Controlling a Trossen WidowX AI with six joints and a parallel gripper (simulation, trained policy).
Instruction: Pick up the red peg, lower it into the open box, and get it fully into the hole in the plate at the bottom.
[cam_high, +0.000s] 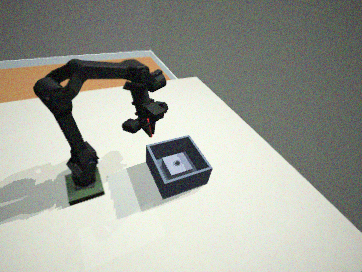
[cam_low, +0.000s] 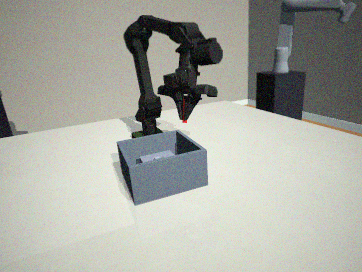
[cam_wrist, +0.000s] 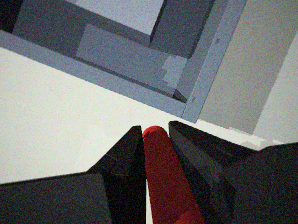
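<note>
Right now my gripper tip is 90 mm to the left of the pale plate, 90 mm above it and 80 mm short of it. Also, from my gripper tip: red peg (30 mm above, 10 mm to the left, 10 mm behind); blue-grey box (110 mm below, 90 mm to the right, 80 mm ahead).
</note>
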